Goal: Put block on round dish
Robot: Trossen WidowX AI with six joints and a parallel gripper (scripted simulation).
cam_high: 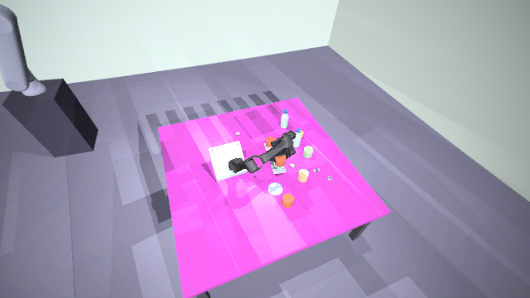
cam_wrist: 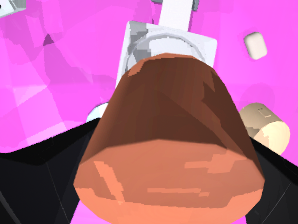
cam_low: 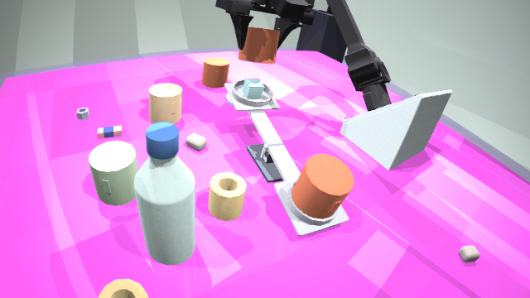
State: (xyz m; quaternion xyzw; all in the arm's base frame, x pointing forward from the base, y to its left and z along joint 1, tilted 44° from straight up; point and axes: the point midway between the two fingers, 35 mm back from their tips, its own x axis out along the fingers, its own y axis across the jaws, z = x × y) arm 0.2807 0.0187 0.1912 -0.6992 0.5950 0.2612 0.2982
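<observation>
Right now the light blue block is 1 cm to the left of my gripper tip and 8 cm below it. Round my gripper tip: orange cup: 2 cm to the right, 1 cm above; then round dish: 6 cm behind, 10 cm to the right, 16 cm below; then balance: 2 cm ahead, 14 cm to the left, 13 cm below.
</observation>
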